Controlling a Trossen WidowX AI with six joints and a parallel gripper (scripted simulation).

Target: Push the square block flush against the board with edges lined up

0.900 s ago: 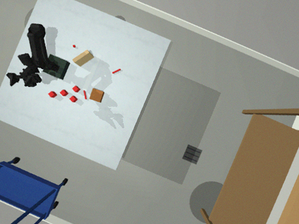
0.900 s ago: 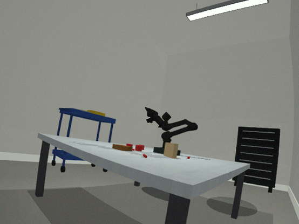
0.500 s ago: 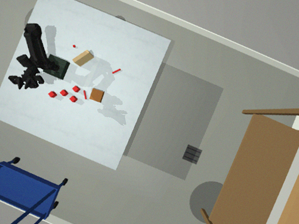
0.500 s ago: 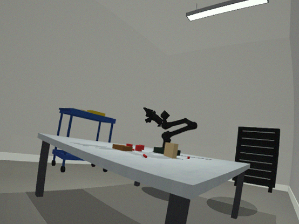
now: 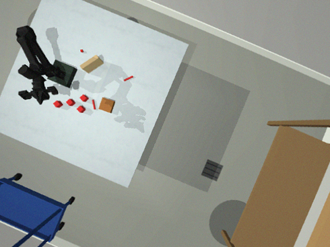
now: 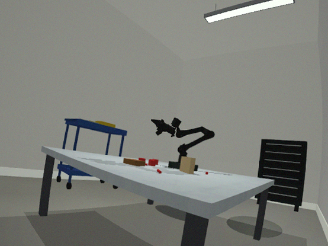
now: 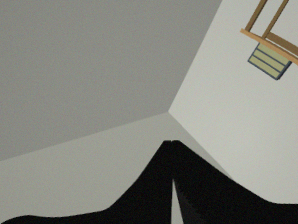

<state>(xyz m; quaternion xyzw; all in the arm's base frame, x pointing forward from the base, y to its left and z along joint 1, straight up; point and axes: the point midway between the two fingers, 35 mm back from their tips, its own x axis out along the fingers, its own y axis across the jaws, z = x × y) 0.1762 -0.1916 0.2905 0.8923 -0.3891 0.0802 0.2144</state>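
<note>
The tan board is 390 mm to the left of my gripper tip and 300 mm below it. From my gripper tip the other things lie so: red bit: 470 mm to the left, 340 mm below, 150 mm behind; orange square block: 330 mm below, 230 mm ahead, 140 mm to the left.
</note>
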